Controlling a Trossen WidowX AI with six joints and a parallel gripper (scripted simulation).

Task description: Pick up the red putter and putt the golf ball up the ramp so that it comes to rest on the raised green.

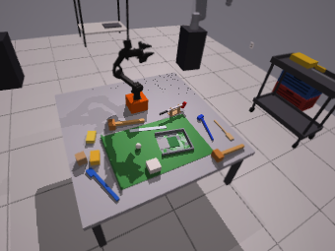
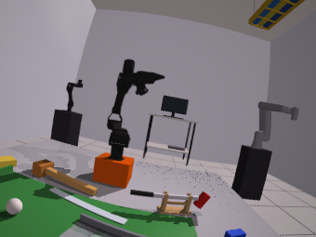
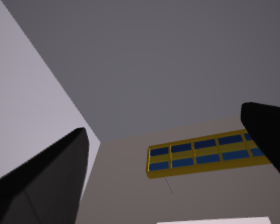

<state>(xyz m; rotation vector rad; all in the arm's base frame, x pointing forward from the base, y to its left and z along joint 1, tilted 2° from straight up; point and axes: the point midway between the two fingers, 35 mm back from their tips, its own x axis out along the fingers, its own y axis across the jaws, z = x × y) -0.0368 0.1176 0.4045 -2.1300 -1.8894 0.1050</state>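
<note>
Right now the red-headed putter is 210 mm ahead of my gripper tip, 140 mm to the left of it and 460 mm below it. The rest, counted from my gripper tip: white golf ball: 510 mm ahead, 260 mm to the right, 500 mm below; green mat: 520 mm ahead, 110 mm to the right, 520 mm below; wooden stand: 210 mm ahead, 160 mm to the left, 490 mm below.
</note>
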